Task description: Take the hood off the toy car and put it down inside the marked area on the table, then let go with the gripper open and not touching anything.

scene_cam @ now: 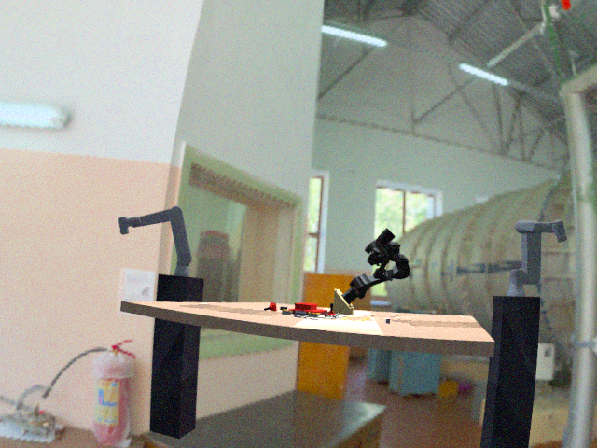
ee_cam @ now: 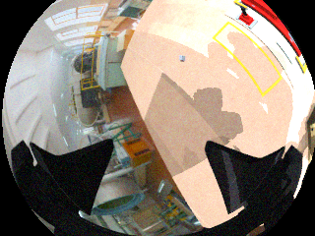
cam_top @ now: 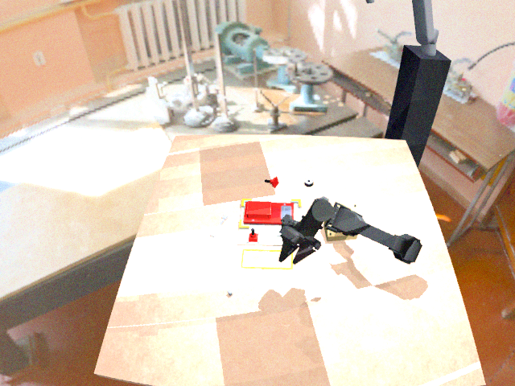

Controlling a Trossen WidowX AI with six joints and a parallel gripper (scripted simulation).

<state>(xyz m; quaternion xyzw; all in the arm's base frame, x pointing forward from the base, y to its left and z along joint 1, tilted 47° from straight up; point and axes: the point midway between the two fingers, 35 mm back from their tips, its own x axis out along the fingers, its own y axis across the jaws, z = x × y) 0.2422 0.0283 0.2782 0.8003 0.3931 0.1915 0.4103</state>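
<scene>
Now: the hood 50 mm ahead of my gripper tip, 370 mm to the right of it and 170 mm below it. The rest, counted from my gripper tip: grey tool (220 mm ahead, 340 mm to the right, 200 mm below); then black wheel (180 mm behind, 530 mm to the right, 200 mm below).
</scene>
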